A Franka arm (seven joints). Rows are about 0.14 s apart.
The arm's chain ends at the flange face. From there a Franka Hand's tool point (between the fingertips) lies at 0.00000 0.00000 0.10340 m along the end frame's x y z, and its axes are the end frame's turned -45 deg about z.
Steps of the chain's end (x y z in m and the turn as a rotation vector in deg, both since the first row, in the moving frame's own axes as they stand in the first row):
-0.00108, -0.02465, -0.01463, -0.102, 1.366, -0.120
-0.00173, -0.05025, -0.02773, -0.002, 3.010, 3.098
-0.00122, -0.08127, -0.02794, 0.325, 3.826, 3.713
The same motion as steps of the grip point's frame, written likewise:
0.01828, -0.01632, -0.01466, -1.038, 0.894, -0.120
0.03804, -0.03281, -0.02787, -2.130, 2.127, 3.098
0.06175, -0.05370, -0.02817, -2.476, 2.935, 3.713

